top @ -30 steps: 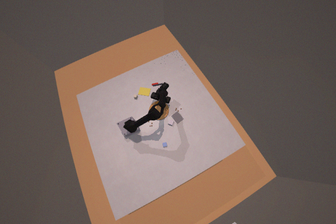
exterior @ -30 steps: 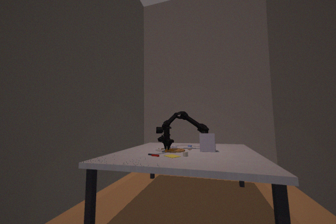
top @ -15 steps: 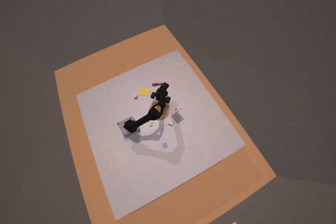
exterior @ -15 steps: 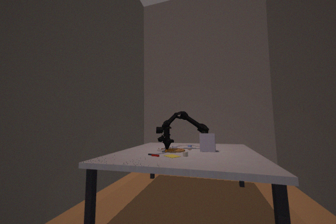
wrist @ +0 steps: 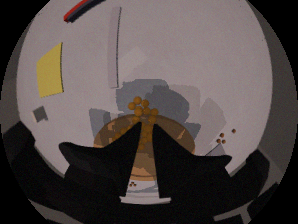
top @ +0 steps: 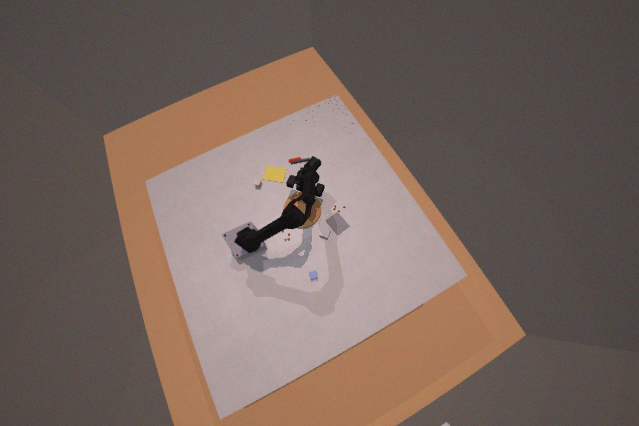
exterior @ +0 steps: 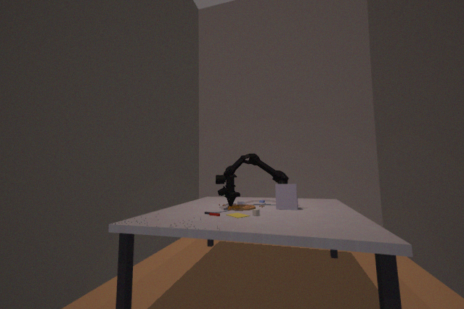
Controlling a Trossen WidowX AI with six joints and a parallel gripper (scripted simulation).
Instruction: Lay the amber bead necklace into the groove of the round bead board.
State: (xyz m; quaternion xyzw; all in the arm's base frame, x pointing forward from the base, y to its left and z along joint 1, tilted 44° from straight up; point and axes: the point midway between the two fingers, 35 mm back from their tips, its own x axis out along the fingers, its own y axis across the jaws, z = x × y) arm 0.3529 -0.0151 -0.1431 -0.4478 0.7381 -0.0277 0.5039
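Right now the round bead board is 7 cm behind my gripper tip, 7 cm to the right of it and 1 cm below it. Round my gripper tip: thin grey bar (4 cm ahead, 11 cm to the left, 2 cm below); yellow pad (9 cm behind, 20 cm to the left, 2 cm below); red-handled tool (6 cm ahead, 21 cm to the left, 2 cm below).
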